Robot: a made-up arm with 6 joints. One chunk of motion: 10 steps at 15 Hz.
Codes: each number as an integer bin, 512 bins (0 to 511) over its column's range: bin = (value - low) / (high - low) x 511, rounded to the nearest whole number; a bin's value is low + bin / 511 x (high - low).
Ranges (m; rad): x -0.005..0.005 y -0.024..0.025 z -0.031..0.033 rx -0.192..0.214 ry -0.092..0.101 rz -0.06..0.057
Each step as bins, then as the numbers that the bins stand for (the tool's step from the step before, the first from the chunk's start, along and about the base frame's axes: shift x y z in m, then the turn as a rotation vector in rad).
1 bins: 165 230 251 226 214 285
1 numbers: -0.00177 -0.00195 0.00044 -0.01244 -0.01117 0.00525
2 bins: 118 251 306 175 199 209
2 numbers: -0.00269 0.00007 0.00732 -0.05296 -0.01684 -0.01215
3 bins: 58 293 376 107 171 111
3 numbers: -0.00386 0.00410 0.01609 -0.10699 -0.02741 -0.03459
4 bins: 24 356 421 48 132 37
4 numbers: -0.00453 0.01014 0.02173 -0.15386 -0.04214 -0.05153
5 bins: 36 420 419 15 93 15
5 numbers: -0.00430 0.01627 0.02148 -0.18008 -0.05687 -0.05657
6 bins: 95 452 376 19 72 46
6 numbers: -0.00314 0.01934 0.01609 -0.17690 -0.06481 -0.04947
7 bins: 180 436 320 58 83 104
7 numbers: -0.00148 0.01781 0.00908 -0.14592 -0.06065 -0.03619
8 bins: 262 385 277 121 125 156
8 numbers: 0.00013 0.01292 0.00369 -0.09586 -0.04479 -0.02428
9 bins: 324 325 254 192 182 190
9 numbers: 0.00134 0.00716 0.00081 -0.03945 -0.02326 -0.01650
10 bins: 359 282 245 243 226 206
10 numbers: 0.00203 0.00304 -0.00032 0.00107 -0.00664 -0.01283
